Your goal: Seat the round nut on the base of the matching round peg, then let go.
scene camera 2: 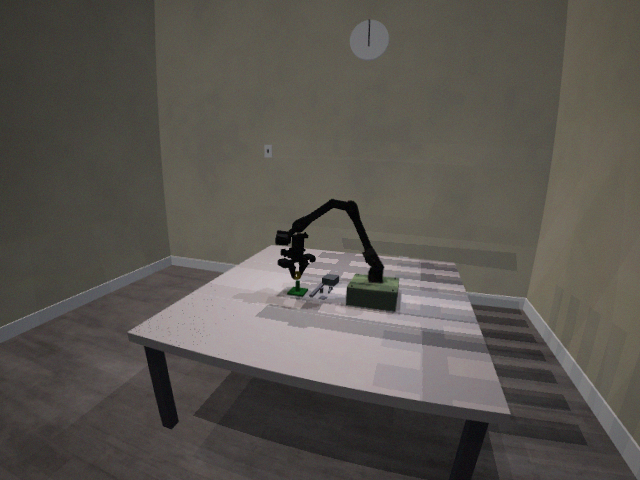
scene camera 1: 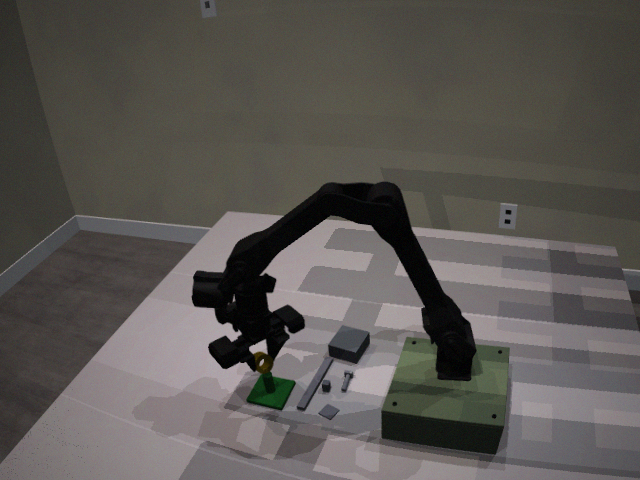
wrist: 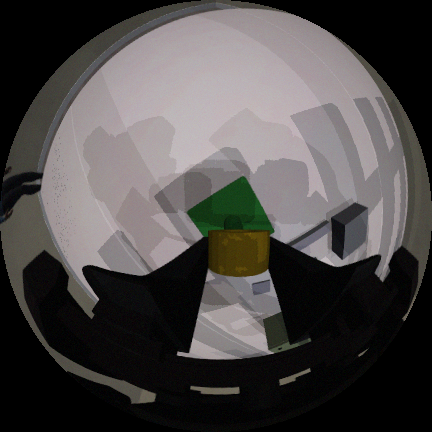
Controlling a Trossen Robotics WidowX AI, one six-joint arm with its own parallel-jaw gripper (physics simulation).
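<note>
The round nut is a gold ring (scene camera 1: 265,369) (wrist: 239,255) held between the fingertips of my gripper (scene camera 1: 262,362) (scene camera 2: 297,275) (wrist: 236,242), which points down and is shut on it. The nut is on edge, its hole facing sideways toward scene camera 1. The green round peg (scene camera 1: 268,383) (scene camera 2: 297,284) (wrist: 233,222) stands upright on its square green base (scene camera 1: 281,395) (scene camera 2: 302,292) (wrist: 240,192). The nut is right above the peg's top in both scene views, not around it; whether they touch I cannot tell. In the wrist view the nut hides part of the base.
A grey block (scene camera 1: 348,343) (scene camera 2: 330,280) (wrist: 355,232), a long grey bar (scene camera 1: 315,383), a small cube (scene camera 1: 326,385), a small bolt-like piece (scene camera 1: 347,381) and a flat grey plate (scene camera 1: 328,411) lie between the peg's base and the green box (scene camera 1: 444,403) (scene camera 2: 372,295) under the arm.
</note>
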